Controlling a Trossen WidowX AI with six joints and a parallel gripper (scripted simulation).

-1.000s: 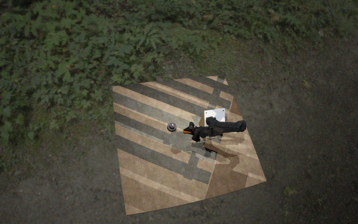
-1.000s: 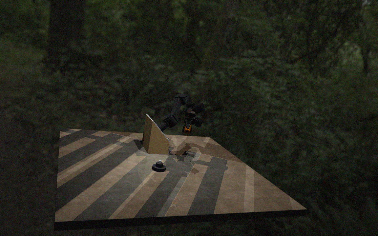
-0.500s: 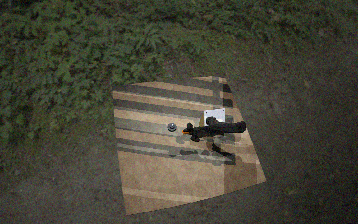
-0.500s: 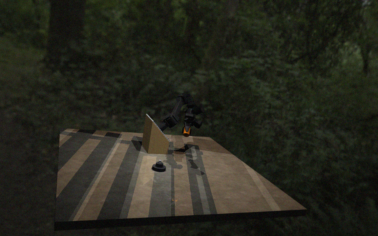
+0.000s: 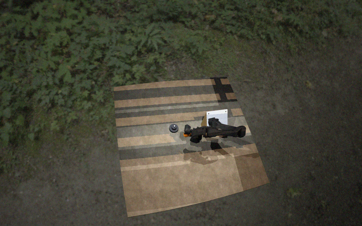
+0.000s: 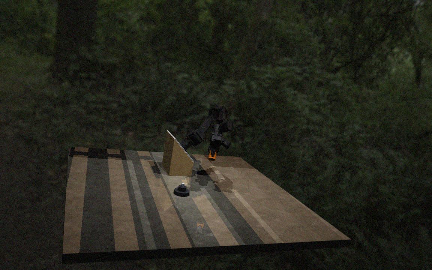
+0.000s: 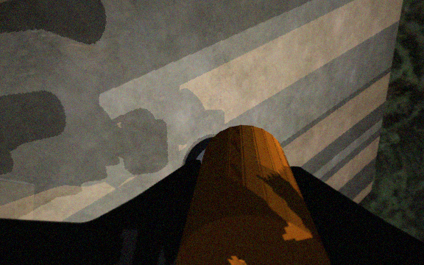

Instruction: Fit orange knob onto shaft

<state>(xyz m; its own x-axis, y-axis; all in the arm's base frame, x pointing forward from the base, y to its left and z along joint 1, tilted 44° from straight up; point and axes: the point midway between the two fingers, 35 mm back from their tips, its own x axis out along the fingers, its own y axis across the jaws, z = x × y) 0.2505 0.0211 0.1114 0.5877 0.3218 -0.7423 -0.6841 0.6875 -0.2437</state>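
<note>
The orange knob lies 2 cm behind my gripper tip, 1 cm to the left of it and 3 cm above it. From my gripper tip the other things lie so: round dark pedestal: 4 cm ahead, 17 cm to the right, 17 cm below.
</note>
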